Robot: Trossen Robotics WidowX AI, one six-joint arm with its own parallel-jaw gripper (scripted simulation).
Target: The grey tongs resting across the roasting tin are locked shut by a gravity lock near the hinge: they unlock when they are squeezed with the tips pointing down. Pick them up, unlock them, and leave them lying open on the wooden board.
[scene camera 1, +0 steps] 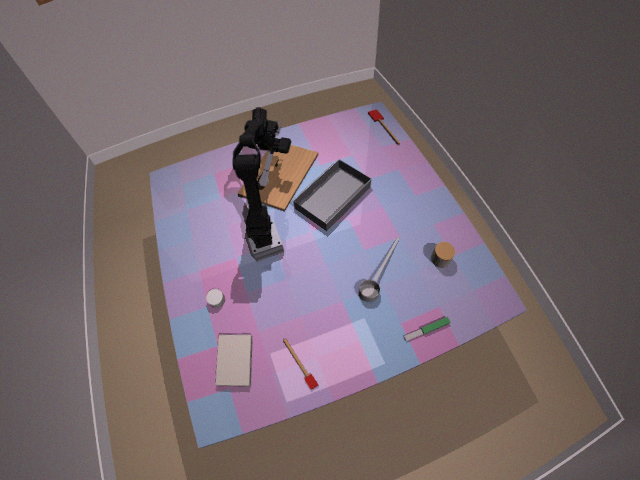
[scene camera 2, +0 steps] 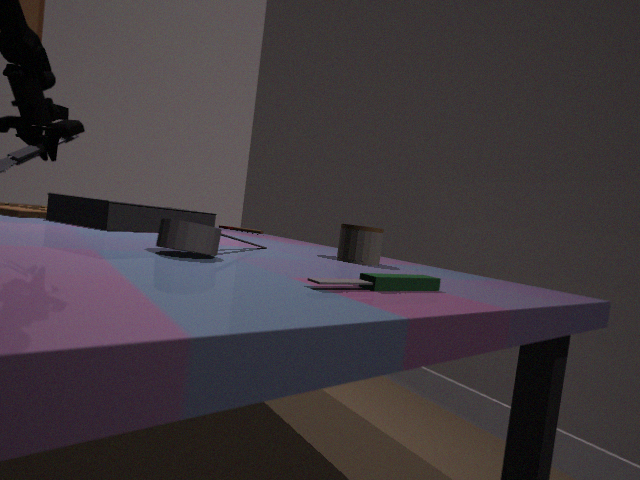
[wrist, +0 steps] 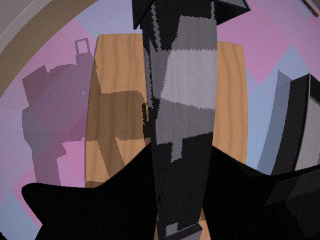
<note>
I see my gripper, a cork-topped can and a slab.
My gripper is seen too in the wrist view.
</note>
